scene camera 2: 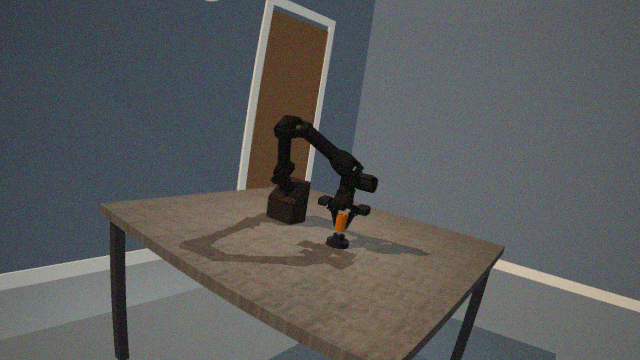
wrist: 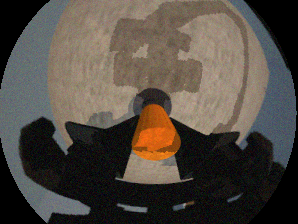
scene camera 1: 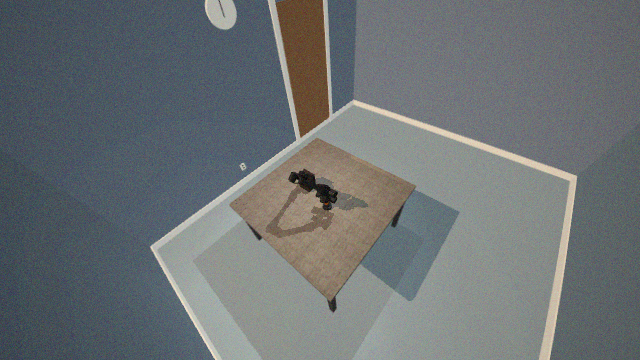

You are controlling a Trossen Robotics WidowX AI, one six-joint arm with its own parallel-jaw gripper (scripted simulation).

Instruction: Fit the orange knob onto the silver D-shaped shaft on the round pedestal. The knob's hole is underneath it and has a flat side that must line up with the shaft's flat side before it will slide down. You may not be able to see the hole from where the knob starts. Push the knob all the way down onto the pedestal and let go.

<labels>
gripper: holds an orange knob (wrist: 155, 138)
</labels>
